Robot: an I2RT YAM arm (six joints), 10 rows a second.
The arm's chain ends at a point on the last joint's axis. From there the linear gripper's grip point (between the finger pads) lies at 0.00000 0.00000 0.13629 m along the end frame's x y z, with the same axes.
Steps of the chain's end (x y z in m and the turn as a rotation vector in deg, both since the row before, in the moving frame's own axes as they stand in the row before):
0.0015, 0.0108, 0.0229, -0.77, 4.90, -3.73
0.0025, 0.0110, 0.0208, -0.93, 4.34, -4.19
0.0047, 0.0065, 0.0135, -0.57, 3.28, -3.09
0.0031, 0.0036, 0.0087, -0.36, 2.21, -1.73
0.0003, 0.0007, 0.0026, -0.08, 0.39, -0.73
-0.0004, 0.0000, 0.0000, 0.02, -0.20, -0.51
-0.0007, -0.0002, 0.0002, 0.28, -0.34, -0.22
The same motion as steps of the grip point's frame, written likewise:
0.0132, 0.0122, 0.0224, -0.77, 4.90, -3.73
0.0129, 0.0128, 0.0204, -0.93, 4.34, -4.19
0.0125, 0.0076, 0.0133, -0.57, 3.28, -3.09
0.0084, 0.0044, 0.0086, -0.36, 2.21, -1.73
0.0012, 0.0009, 0.0026, -0.08, 0.39, -0.73
-0.0009, 0.0000, 0.0000, 0.02, -0.20, -0.51
-0.0015, -0.0009, 0.0002, 0.28, -0.34, -0.22

